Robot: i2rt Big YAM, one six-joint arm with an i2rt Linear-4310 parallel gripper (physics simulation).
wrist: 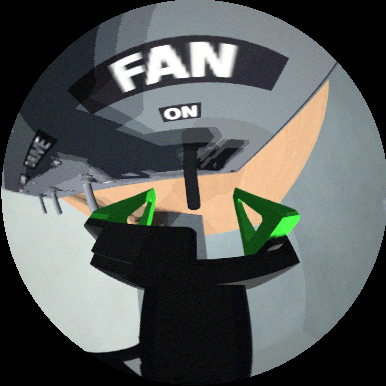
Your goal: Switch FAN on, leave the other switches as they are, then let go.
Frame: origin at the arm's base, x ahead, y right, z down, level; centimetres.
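Where they show: gripper, fingertip midpoint: (193, 191).
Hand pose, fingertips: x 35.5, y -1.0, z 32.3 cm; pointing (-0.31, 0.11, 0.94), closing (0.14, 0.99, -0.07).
Each offset is from my fingertips to the top centre of the thing. "pt": to the spot under its first point. Level surfaces: height alone.
The FAN switch @(pt dx +4.1, dy -0.9, dz -1.4 cm) (191, 175) is a dark toggle lever on the grey panel (260, 117), below the FAN label @(dx +11.2, dy -2.6, dz -3.4 cm) (175, 65) and the small ON label @(pt dx +8.9, dy -2.1, dz -1.7 cm) (180, 112). Its lever points down in the view, away from the ON label, with its tip between and slightly above the green fingertips. My gripper (193, 191) is open, one fingertip on each side of the lever's end, with gaps on both sides. Nothing is held. How deep the lever reaches between the fingers is hard to tell.
At the left, other toggle levers stand on the same panel: one lever @(pt dx +1.2, dy -12.1, dz -1.2 cm) (90, 192) near the DRIVE label @(pt dx +8.6, dy -12.8, dz -2.7 cm) (40, 150), and smaller ones @(pt dx -1.8, dy -23.7, dz -1.4 cm) (56, 201) further left. A wooden table top @(dz +9.9 cm) (295, 145) shows beyond the panel's edge. Shadows fall over the panel.
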